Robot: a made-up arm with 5 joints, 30 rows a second.
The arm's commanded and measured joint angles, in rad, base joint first. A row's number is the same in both.
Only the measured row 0 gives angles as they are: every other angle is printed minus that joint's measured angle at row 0.
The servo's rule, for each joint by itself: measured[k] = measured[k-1] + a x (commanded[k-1-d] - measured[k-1]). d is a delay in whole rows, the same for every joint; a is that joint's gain. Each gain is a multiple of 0.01, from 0.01 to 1. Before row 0 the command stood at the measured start. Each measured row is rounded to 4 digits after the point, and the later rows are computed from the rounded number. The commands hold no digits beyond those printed.
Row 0, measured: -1.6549 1.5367 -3.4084 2.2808 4.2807
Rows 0 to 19, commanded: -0.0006 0.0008 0.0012 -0.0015 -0.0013; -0.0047 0.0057 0.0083 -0.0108 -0.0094; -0.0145 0.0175 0.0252 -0.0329 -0.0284; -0.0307 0.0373 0.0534 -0.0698 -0.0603; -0.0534 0.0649 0.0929 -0.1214 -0.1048; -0.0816 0.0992 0.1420 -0.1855 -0.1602; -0.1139 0.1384 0.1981 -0.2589 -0.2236; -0.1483 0.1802 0.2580 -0.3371 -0.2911; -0.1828 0.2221 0.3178 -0.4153 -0.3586; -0.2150 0.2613 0.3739 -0.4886 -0.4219; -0.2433 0.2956 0.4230 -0.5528 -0.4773; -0.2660 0.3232 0.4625 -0.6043 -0.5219; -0.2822 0.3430 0.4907 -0.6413 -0.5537; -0.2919 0.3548 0.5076 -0.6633 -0.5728; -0.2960 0.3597 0.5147 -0.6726 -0.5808; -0.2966 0.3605 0.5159 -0.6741 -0.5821; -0.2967 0.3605 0.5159 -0.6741 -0.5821; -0.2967 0.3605 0.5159 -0.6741 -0.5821; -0.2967 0.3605 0.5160 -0.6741 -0.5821; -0.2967 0.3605 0.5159 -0.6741 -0.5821
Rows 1 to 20, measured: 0.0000 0.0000 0.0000 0.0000 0.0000; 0.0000 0.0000 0.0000 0.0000 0.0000; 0.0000 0.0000 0.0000 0.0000 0.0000; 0.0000 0.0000 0.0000 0.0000 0.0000; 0.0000 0.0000 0.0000 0.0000 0.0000; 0.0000 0.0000 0.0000 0.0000 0.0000; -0.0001 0.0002 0.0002 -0.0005 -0.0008; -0.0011 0.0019 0.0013 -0.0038 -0.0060; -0.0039 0.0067 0.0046 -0.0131 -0.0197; -0.0095 0.0162 0.0114 -0.0312 -0.0445; -0.0187 0.0313 0.0228 -0.0601 -0.0813; -0.0319 0.0523 0.0395 -0.1002 -0.1294; -0.0491 0.0790 0.0617 -0.1510 -0.1869; -0.0699 0.1104 0.0892 -0.2106 -0.2505; -0.0936 0.1450 0.1212 -0.2761 -0.3164; -0.1191 0.1811 0.1566 -0.3441 -0.3808; -0.1452 0.2166 0.1939 -0.4109 -0.4397; -0.1706 0.2496 0.2315 -0.4728 -0.4898; -0.1940 0.2786 0.2678 -0.5267 -0.5288; -0.2146 0.3022 0.3014 -0.5704 -0.5556
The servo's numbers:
d 6
a 0.21 0.31 0.14 0.32 0.61

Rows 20 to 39, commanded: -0.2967 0.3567 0.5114 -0.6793 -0.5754; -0.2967 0.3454 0.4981 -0.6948 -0.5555; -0.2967 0.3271 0.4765 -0.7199 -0.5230; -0.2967 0.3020 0.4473 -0.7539 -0.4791; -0.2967 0.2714 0.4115 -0.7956 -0.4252; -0.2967 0.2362 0.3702 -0.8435 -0.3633; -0.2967 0.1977 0.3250 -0.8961 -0.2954; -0.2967 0.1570 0.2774 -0.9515 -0.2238; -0.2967 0.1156 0.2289 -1.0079 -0.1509; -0.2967 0.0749 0.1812 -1.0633 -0.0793; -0.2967 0.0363 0.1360 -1.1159 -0.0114; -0.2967 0.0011 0.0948 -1.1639 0.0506; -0.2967 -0.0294 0.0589 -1.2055 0.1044; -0.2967 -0.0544 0.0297 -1.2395 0.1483; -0.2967 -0.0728 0.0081 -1.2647 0.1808; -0.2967 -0.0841 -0.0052 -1.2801 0.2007; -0.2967 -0.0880 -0.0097 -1.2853 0.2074; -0.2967 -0.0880 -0.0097 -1.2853 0.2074; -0.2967 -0.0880 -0.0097 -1.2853 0.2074; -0.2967 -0.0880 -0.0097 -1.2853 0.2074
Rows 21 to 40, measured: -0.2317 0.3200 0.3313 -0.6031 -0.5710; -0.2453 0.3326 0.3571 -0.6258 -0.5778; -0.2561 0.3412 0.3793 -0.6413 -0.5804; -0.2646 0.3472 0.3984 -0.6518 -0.5814; -0.2713 0.3513 0.4149 -0.6589 -0.5818; -0.2766 0.3542 0.4290 -0.6638 -0.5820; -0.2808 0.3550 0.4405 -0.6688 -0.5780; -0.2841 0.3520 0.4486 -0.6771 -0.5643; -0.2867 0.3443 0.4525 -0.6908 -0.5391; -0.2888 0.3312 0.4518 -0.7110 -0.5025; -0.2905 0.3127 0.4462 -0.7381 -0.4553; -0.2918 0.2890 0.4356 -0.7718 -0.3992; -0.2928 0.2607 0.4201 -0.8116 -0.3359; -0.2936 0.2286 0.4001 -0.8564 -0.2675; -0.2943 0.1936 0.3761 -0.9049 -0.1964; -0.2948 0.1568 0.3488 -0.9556 -0.1250; -0.2952 0.1194 0.3190 -1.0069 -0.0557; -0.2955 0.0827 0.2876 -1.0571 0.0091; -0.2958 0.0479 0.2556 -1.1046 0.0672; -0.2960 0.0162 0.2240 -1.1478 0.1167
